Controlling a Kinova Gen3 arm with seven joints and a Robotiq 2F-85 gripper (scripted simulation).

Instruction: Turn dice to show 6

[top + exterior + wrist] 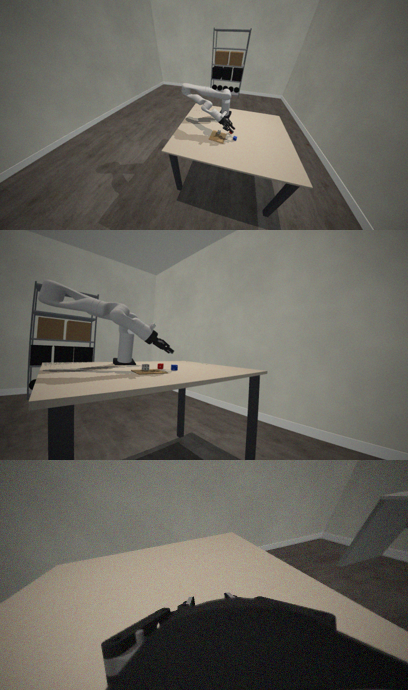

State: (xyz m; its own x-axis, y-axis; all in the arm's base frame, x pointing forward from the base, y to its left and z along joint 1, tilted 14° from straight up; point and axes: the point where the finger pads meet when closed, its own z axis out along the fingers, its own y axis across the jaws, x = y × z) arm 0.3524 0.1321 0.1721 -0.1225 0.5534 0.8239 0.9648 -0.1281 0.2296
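The blue die lies 40 mm to the left of my hand and 90 mm below it. Round my hand: tan mat 20 mm ahead, 120 mm to the right, 110 mm below; then white die 30 mm behind, 120 mm to the right, 90 mm below; then red die 80 mm behind, 10 mm to the right, 90 mm below.
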